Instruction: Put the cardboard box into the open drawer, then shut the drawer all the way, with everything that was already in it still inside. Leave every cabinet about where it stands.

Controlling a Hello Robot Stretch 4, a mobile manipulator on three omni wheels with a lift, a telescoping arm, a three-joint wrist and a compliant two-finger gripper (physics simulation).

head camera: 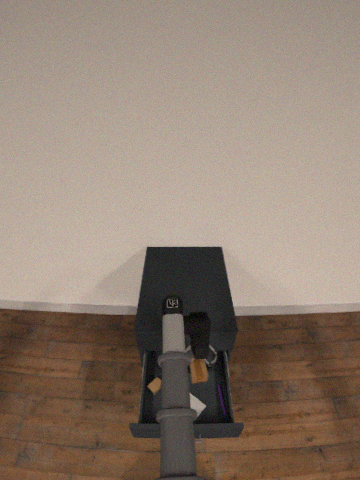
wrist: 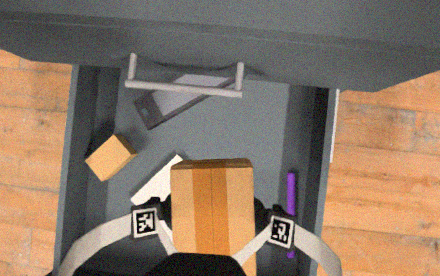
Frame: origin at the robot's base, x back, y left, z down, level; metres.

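Seen in the pictures: hand, its tool point: point(head camera: 197, 369) point(wrist: 215, 212).
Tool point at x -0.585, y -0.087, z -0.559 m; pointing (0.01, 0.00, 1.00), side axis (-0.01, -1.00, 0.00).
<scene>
A point is followed by its place in that frame.
The cardboard box point(head camera: 199, 372) @[x -0.557, y -0.090, z -0.594 m] point(wrist: 212, 200) @[x -0.603, y -0.086, z -0.594 m], tan with an orange tape stripe, is between the two fingertips of my gripper point(head camera: 199, 364) @[x -0.585, y -0.087, z -0.559 m] point(wrist: 214, 212) @[x -0.585, y -0.087, z -0.559 m], which is shut on it. The box shows over the inside of the open drawer point(head camera: 220, 429) @[x -0.393, y -0.158, z -0.456 m] point(wrist: 260, 130) @[x -0.664, y -0.141, z -0.364 m]; how high it is above the drawer floor is hard to tell. In the drawer lie a small tan block point(head camera: 154, 385) @[x -0.605, y 0.088, z -0.394 m] point(wrist: 109, 159) @[x -0.608, y 0.082, z -0.394 m] at the left, a white flat item point(head camera: 198, 406) @[x -0.514, y -0.093, z -0.374 m] point(wrist: 156, 181) @[x -0.577, y 0.015, z -0.373 m] partly hidden by the box, a purple stick point(head camera: 222, 400) @[x -0.531, y -0.196, z -0.375 m] point(wrist: 291, 192) @[x -0.573, y -0.192, z -0.376 m] at the right and a dark flat device point(wrist: 150, 111) @[x -0.683, y 0.027, z -0.385 m] at the cabinet side.
The dark cabinet point(head camera: 185, 280) @[x -1.016, y -0.067, z -0.617 m] point(wrist: 310, 30) @[x -0.718, y -0.143, z -0.618 m] stands against the wall point(head camera: 180, 150) @[x -1.319, y -0.059, z -1.154 m]. A metal handle point(wrist: 182, 89) @[x -0.691, y -0.049, z -0.539 m] on its face juts out over the back of the drawer. My arm point(head camera: 176, 390) @[x -0.340, y -0.002, z -0.955 m] crosses over the drawer and hides part of it. Wooden floor point(head camera: 60, 395) @[x -0.730, y 0.672, z 0.027 m] point(wrist: 380, 200) @[x -0.492, y -0.551, z 0.027 m] lies on both sides.
</scene>
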